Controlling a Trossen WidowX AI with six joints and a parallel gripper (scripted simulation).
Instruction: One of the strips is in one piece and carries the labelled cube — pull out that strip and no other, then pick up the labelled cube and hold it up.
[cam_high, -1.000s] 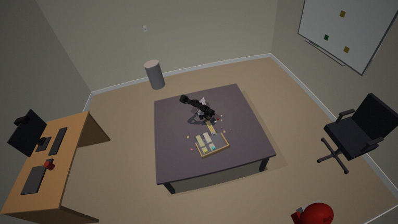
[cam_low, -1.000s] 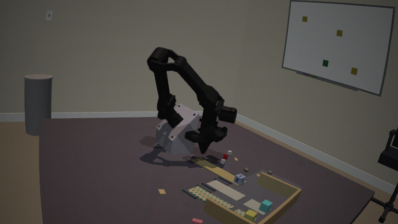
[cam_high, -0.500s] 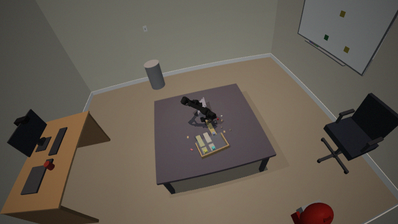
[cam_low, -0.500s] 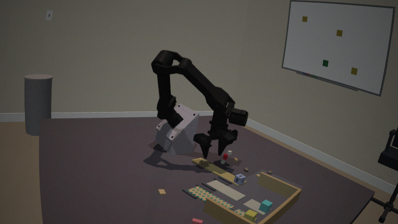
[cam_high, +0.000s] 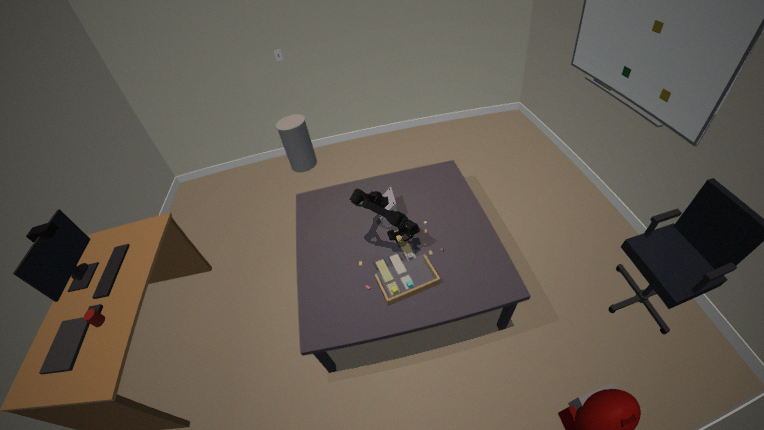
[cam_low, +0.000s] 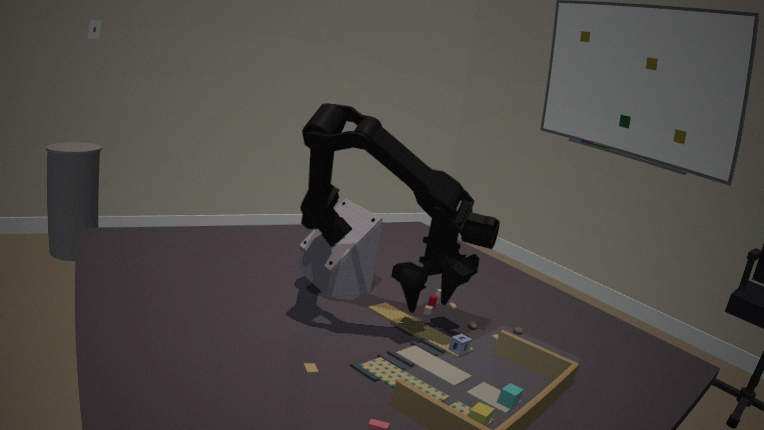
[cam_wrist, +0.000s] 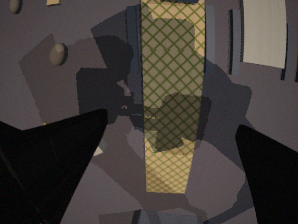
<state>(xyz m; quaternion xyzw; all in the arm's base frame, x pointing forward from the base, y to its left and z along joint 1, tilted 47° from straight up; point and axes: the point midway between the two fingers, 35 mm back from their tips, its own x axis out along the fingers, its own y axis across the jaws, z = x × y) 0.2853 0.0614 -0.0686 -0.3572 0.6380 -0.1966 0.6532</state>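
My gripper tip is now 10 cm short of the labelled pale-blue cube, 4 cm above it and 2 cm to the right of it. Round my gripper tip: pink block (27 cm ahead, 24 cm to the right, 5 cm below); then tan chip (28 cm to the right, 10 cm ahead, 5 cm below).
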